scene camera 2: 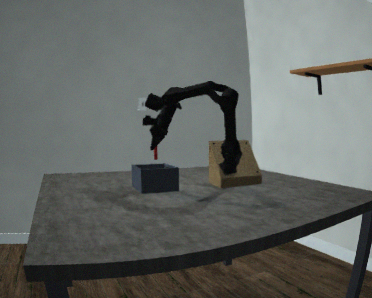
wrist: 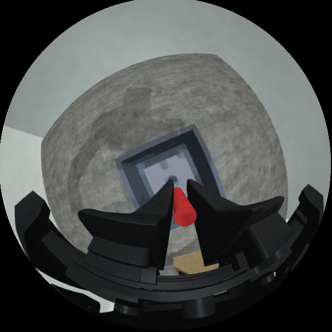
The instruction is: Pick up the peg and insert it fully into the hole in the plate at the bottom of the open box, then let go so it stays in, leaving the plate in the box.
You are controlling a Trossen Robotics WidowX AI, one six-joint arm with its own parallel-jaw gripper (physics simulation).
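Pixels of known places: gripper, fingertip midpoint: (scene camera 2: pixel 151 149); arm's base, link origin: (scene camera 2: pixel 228 168).
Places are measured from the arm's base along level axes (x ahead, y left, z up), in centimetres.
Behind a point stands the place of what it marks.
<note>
The red peg (scene camera 2: pixel 155 153) @[x 30.7, y -8.1, z 7.2 cm] (wrist: pixel 184 209) is held between the fingertips and hangs about upright above the open box. My gripper (scene camera 2: pixel 153 146) @[x 31.9, y -9.3, z 8.7 cm] (wrist: pixel 179 183) is shut on the peg, and the peg's lower end is a little above the box rim in the scene view. The dark blue-grey box (scene camera 2: pixel 159 179) @[x 32.0, y -0.7, z -2.6 cm] (wrist: pixel 205 154) stands open on the table. The light grey plate (wrist: pixel 155 172) lies at the bottom of the box, with its round hole (wrist: pixel 172 178) just beyond the fingertips in the wrist view. The near part of the plate is hidden by the fingers and peg. The plate does not show in the scene view.
A tan wooden slanted block (scene camera 2: pixel 242 181) @[x -5.2, y 4.4, z -5.9 cm] (wrist: pixel 195 262) stands on the grey table (scene camera 2: pixel 100 230) @[x 65.6, y 41.3, z -8.0 cm] (wrist: pixel 240 130), right of the box in the scene view, behind the arm's base. A wooden shelf (scene camera 2: pixel 332 68) is on the right wall, well away from the arm.
</note>
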